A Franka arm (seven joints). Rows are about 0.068 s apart.
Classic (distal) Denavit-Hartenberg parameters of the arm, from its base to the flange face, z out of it. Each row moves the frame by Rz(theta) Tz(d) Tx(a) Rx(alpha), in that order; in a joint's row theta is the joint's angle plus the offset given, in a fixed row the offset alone. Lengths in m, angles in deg.
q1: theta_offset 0, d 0.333, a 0, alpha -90
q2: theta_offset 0, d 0, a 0, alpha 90
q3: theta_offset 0, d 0.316, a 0.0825, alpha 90
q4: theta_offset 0, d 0, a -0.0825, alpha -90
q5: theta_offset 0, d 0.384, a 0, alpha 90
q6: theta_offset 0, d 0, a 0.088, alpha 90
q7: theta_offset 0, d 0.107, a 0, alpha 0
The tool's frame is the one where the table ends.
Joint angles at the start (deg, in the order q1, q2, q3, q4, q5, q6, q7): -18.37, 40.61, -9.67, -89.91, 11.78, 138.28, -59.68
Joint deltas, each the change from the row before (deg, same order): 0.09, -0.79, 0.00, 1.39, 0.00, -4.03, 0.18; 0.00, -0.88, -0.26, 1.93, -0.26, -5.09, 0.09; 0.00, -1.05, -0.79, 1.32, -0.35, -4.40, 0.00; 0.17, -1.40, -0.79, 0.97, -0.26, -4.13, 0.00; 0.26, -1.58, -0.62, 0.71, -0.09, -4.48, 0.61; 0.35, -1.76, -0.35, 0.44, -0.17, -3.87, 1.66
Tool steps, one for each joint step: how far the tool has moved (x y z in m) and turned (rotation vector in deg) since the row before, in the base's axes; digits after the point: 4 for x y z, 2 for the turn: 0.0027, 0.0028, 0.0136, 1.38, 1.37, 0.27; 0.0013, -0.0001, 0.0178, 1.31, 1.87, 0.35; -0.0036, -0.0047, 0.0172, 0.75, 1.83, -0.04; -0.0043, -0.0024, 0.0194, 0.72, 1.54, -0.01; -0.0053, 0.0012, 0.0190, 1.21, 1.81, -0.52; -0.0045, 0.0045, 0.0197, 1.02, 1.43, -1.28
